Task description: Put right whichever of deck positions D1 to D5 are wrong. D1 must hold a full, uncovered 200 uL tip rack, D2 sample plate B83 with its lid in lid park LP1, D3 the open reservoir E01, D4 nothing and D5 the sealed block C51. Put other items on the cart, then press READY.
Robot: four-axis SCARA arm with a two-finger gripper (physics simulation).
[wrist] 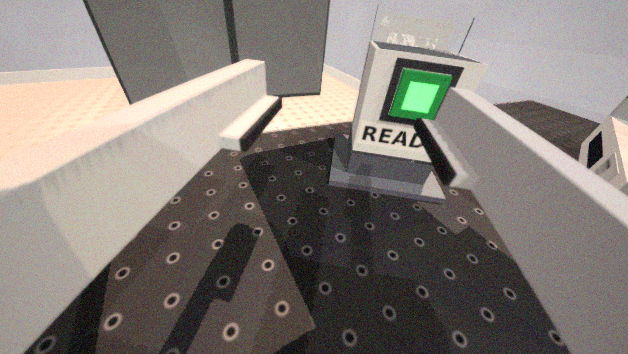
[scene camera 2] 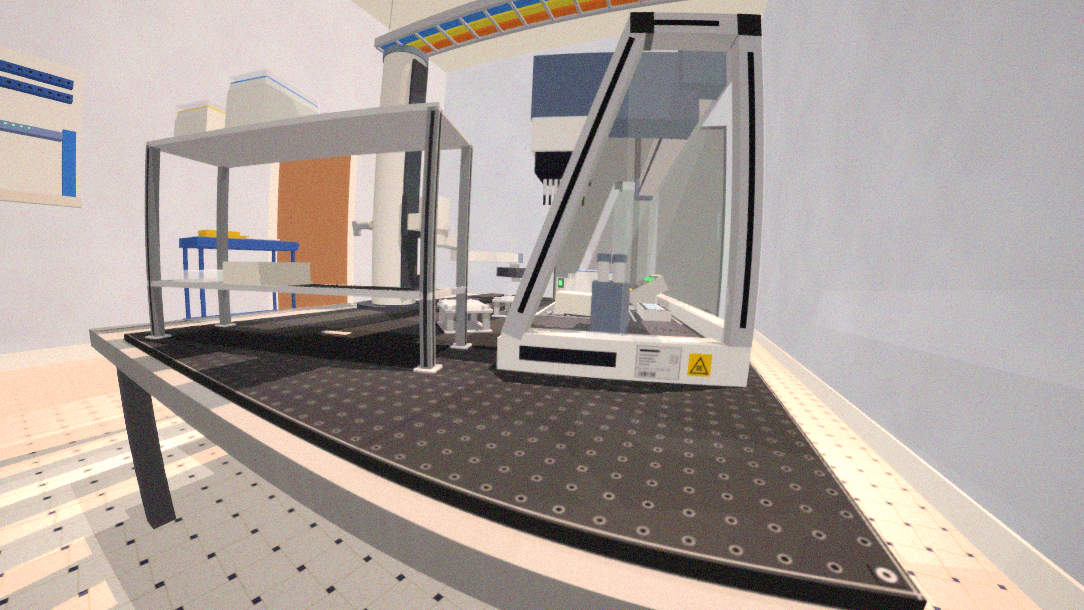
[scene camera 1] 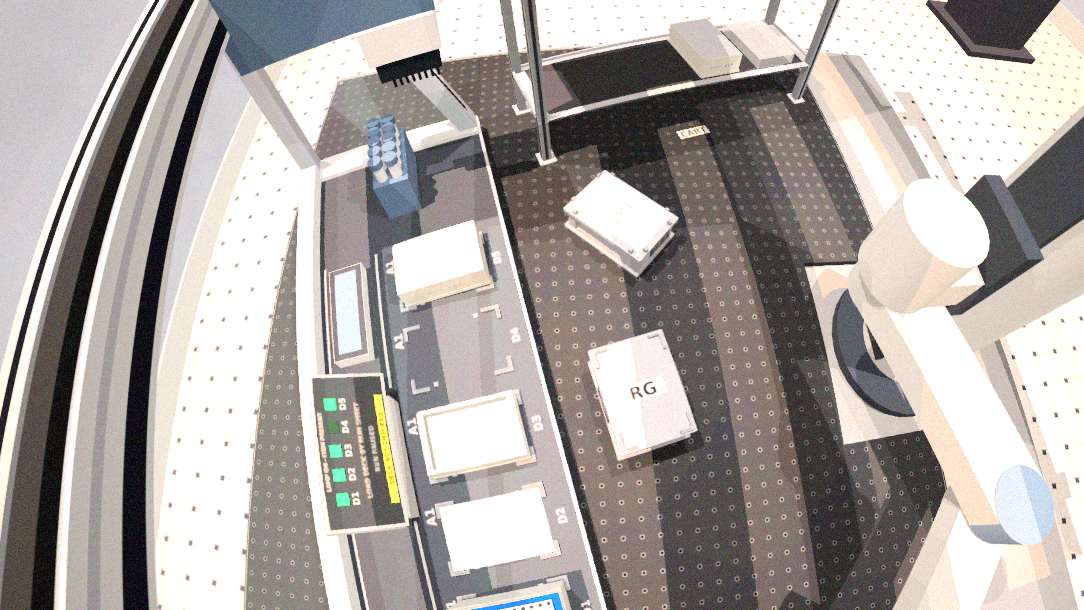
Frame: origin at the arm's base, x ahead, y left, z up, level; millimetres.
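Where they show: gripper, between the fingertips: (wrist: 350,95); arm's base, origin of its link: (scene camera 2: 393,308).
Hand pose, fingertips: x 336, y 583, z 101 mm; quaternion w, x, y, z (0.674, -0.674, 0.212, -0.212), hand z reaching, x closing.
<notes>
Things, the pixels of their centre, and the offset from my fingertips. "pt": a spot on its surface instead.
- READY button, a spot on its surface: (wrist: 421,96) pt 7 mm down, 65 mm ahead, 9 mm left
- blue-topped tip rack, a spot on its surface: (scene camera 1: 523,602) pt 51 mm up, 265 mm ahead, 285 mm right
- white plate, middle of its body: (scene camera 1: 495,530) 35 mm down, 307 mm ahead, 365 mm right
- open reservoir, middle of its body: (scene camera 1: 472,435) 27 mm down, 333 mm ahead, 486 mm right
- cream block, middle of its body: (scene camera 1: 439,263) (scene camera 2: 585,303) 19 mm down, 382 mm ahead, 729 mm right
- box, middle of its body: (scene camera 1: 704,46) (scene camera 2: 269,273) 33 mm up, 84 mm back, 1140 mm right
- flatter item, middle of its body: (scene camera 1: 757,41) (scene camera 2: 220,276) 25 mm up, 208 mm back, 1178 mm right
- marked RG, middle of its body: (scene camera 1: 641,394) (scene camera 2: 515,305) 60 mm down, 116 mm ahead, 536 mm right
- status panel, a spot on its surface: (scene camera 1: 360,455) pt 22 mm up, 462 mm ahead, 451 mm right
The READY button (wrist: 421,96) is lit green on a white box ahead in the wrist view. My gripper (wrist: 350,95) is shut to its narrow stance with nothing between the fingers; the right finger overlaps the box's lower right edge, and contact cannot be told. In scene camera 1, D1 holds a blue-topped tip rack (scene camera 1: 523,602), cut off by the frame. D2 holds a white plate (scene camera 1: 496,531), D3 an open reservoir (scene camera 1: 476,436), and D5 a cream block (scene camera 1: 441,261). D4 shows bare corner brackets. The cart (scene camera 1: 651,91) carries a box (scene camera 1: 704,47) and a flatter item (scene camera 1: 761,41).
A stand marked RG (scene camera 1: 642,409) and another white stand (scene camera 1: 621,216) are beside the deck. The status panel (scene camera 1: 360,455) shows D1, D2, D3 and D5 lit, D4 dark, and a yellow bar. A blue tube rack (scene camera 1: 397,189) (scene camera 2: 610,307) stands beyond D5.
</notes>
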